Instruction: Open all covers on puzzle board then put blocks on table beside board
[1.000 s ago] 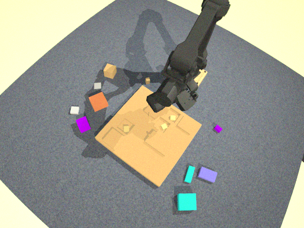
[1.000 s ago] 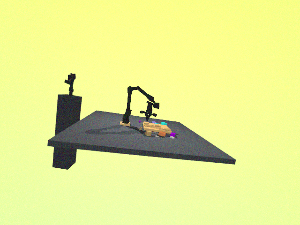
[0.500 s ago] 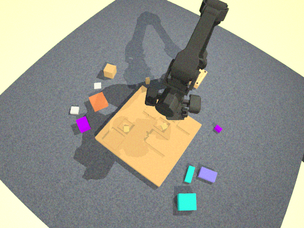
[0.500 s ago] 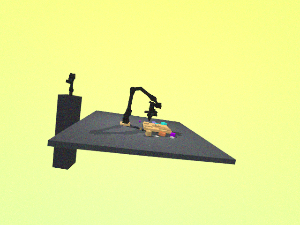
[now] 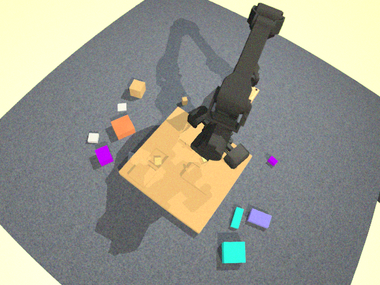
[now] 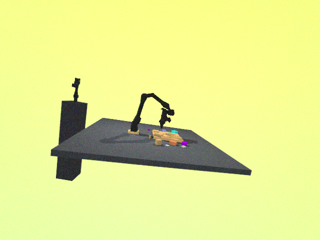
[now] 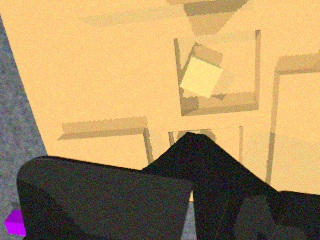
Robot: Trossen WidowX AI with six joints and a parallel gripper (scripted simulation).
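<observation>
Right now the cyan bar is 90 mm ahead of my gripper tip, 190 mm to the left of it and 70 mm below it. The rest, counted from my gripper tip: lilac block (40 mm ahead, 240 mm to the left, 70 mm below); then magenta cube (140 mm behind, 160 mm to the left, 70 mm below); then orange block (120 mm ahead, 270 mm to the right, 60 mm below).
</observation>
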